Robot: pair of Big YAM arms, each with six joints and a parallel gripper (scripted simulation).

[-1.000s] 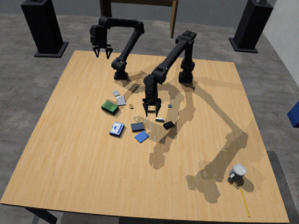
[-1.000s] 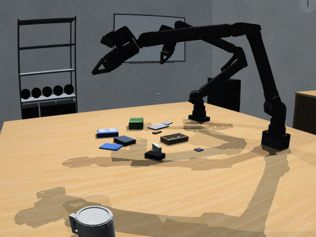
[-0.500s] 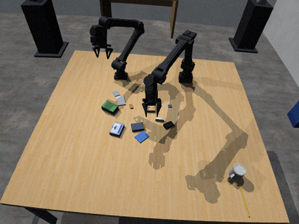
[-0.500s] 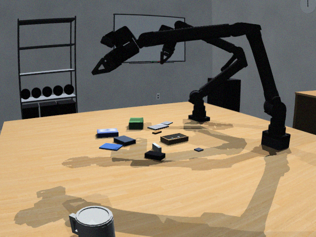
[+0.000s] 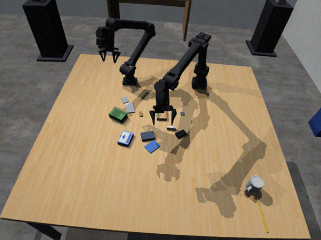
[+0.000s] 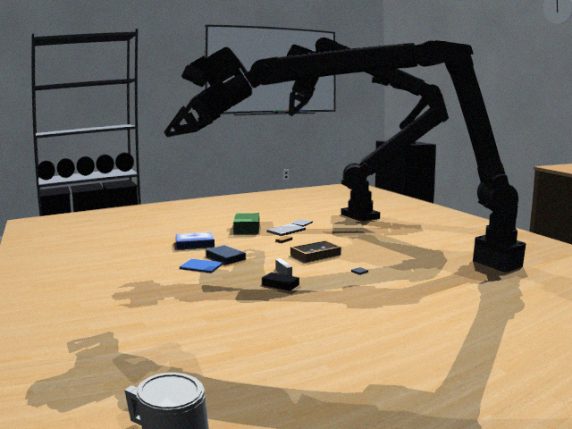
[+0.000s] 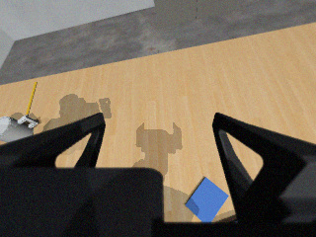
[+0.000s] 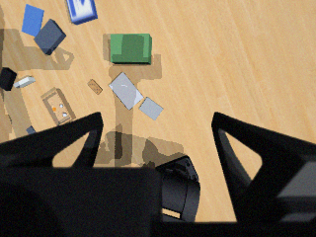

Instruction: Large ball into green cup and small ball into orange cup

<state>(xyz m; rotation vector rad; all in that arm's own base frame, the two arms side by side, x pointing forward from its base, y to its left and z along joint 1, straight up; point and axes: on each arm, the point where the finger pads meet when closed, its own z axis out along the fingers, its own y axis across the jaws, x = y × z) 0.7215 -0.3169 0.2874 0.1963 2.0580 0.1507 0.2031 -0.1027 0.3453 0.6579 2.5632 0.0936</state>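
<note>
My left gripper is now 36 cm past the covered wooden puzzle, 33 cm above it and 1 cm to the right of it. The rest, counted from my left hand: blue tile (33 cm below, 7 cm behind, 5 cm to the right); then blue-and-white box (32 cm below, 23 cm to the right, 12 cm behind); then black box (32 cm below, 18 cm behind, 15 cm to the left).
</note>
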